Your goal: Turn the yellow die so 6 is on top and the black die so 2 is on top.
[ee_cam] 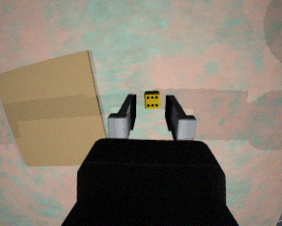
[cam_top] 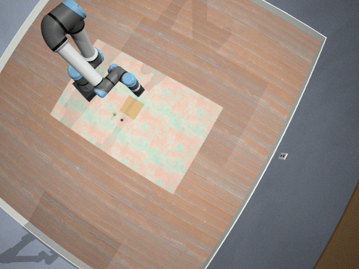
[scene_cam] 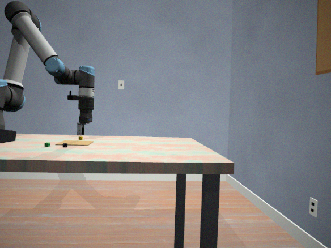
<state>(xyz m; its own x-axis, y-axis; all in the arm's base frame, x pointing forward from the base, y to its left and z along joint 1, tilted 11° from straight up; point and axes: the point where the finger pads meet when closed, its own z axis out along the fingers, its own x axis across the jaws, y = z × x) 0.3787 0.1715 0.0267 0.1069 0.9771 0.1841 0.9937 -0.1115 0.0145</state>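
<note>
Now: the yellow die 4 cm below my hand. The rest, counted from my hand: black die (25 cm to the right, 4 cm below, 1 cm ahead); tan mat (13 cm to the right, 4 cm below, 1 cm ahead); green die (25 cm to the right, 7 cm behind, 4 cm below).
</note>
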